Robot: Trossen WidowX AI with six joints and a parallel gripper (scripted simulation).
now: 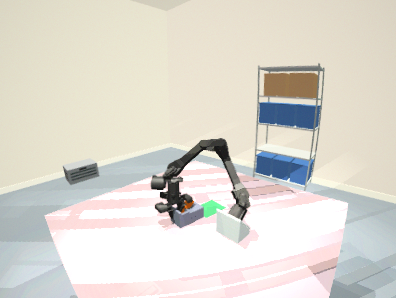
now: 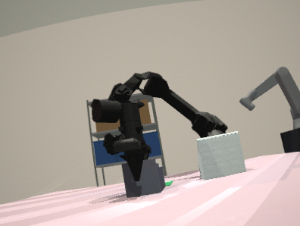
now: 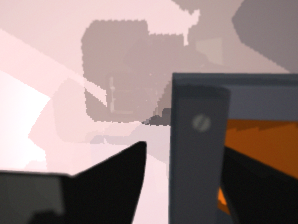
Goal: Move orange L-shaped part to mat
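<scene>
Now: the orange L-shaped part 1 cm behind my gripper tip, 6 cm to the right of it and 1 cm above it. Also, from my gripper tip: green mat: 4 cm behind, 22 cm to the right, 5 cm below.
</scene>
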